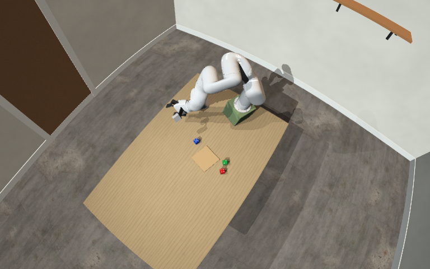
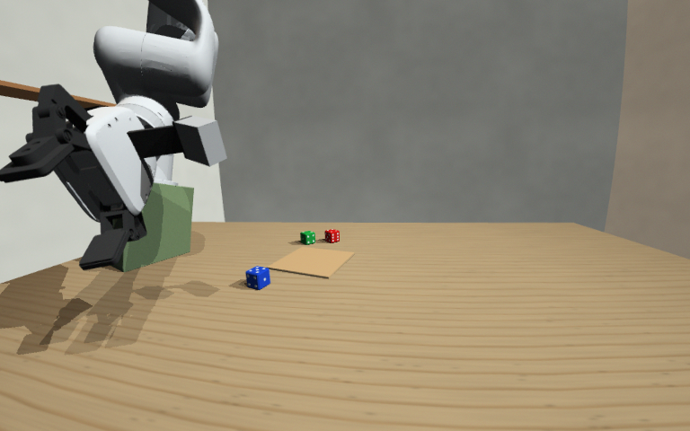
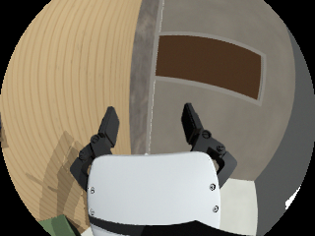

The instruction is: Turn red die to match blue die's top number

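The blue die is 40 mm ahead of my hand, 230 mm to the left of it and 150 mm below it. The rest, counted from my hand: red die (130 mm ahead, 500 mm to the left, 150 mm below); then tan mat (110 mm ahead, 360 mm to the left, 170 mm below); then green die (70 mm ahead, 490 mm to the left, 150 mm below).
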